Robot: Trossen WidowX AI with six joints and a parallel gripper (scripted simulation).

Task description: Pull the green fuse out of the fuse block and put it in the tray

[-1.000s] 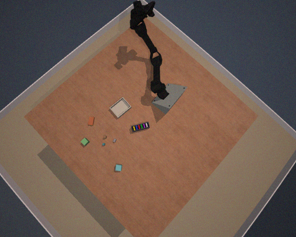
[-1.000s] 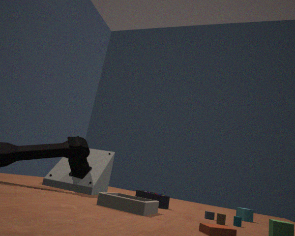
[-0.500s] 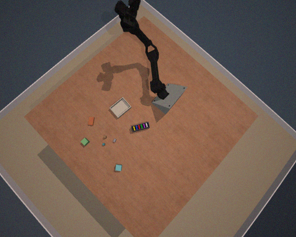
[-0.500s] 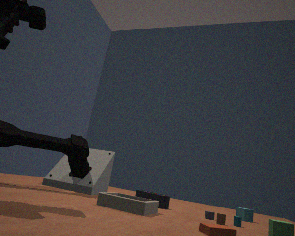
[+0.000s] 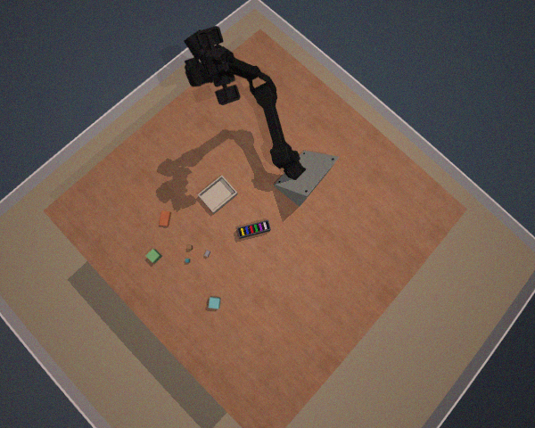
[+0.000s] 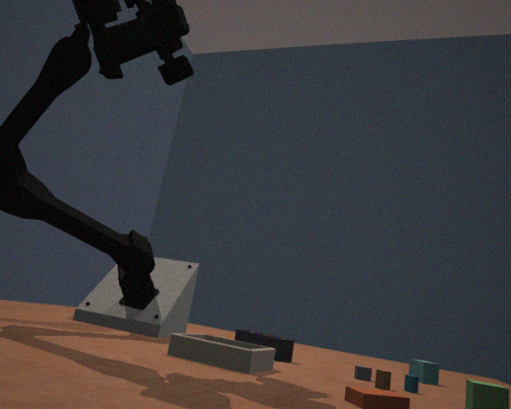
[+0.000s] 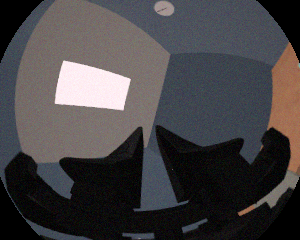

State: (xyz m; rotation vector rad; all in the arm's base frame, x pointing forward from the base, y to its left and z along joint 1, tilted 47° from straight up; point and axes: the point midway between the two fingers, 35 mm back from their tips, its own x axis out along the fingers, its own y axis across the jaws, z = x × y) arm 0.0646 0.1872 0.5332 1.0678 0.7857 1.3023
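Now: gripper tip 57 cm above the green fuse, 28 cm to the right of it and 17 cm short of it. The rest, counted from my gripper tip: purple fuse: 57 cm below, 29 cm to the left, 15 cm ahead; red fuse: 57 cm below, 27 cm to the left, 18 cm ahead; grey tray: 59 cm below, 17 cm ahead, 6 cm to the left.
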